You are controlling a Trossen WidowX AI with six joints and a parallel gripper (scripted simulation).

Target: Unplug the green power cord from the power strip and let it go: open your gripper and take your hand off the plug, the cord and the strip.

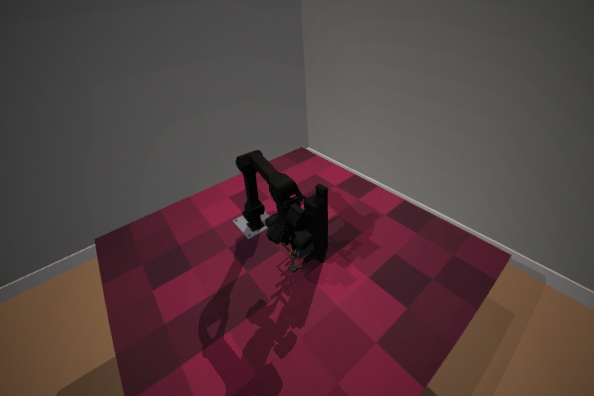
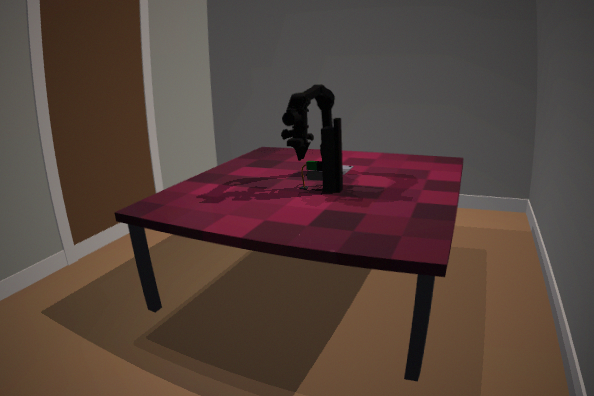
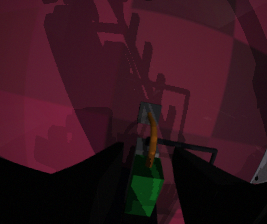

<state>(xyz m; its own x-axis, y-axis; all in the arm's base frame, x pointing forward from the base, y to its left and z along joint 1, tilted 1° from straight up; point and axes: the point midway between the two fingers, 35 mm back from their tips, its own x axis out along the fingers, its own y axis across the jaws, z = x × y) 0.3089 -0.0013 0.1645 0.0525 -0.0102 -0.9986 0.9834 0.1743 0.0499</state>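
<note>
My gripper tip is now 70 mm to the right of the green plug, 20 mm past it and 10 mm above it.
</note>
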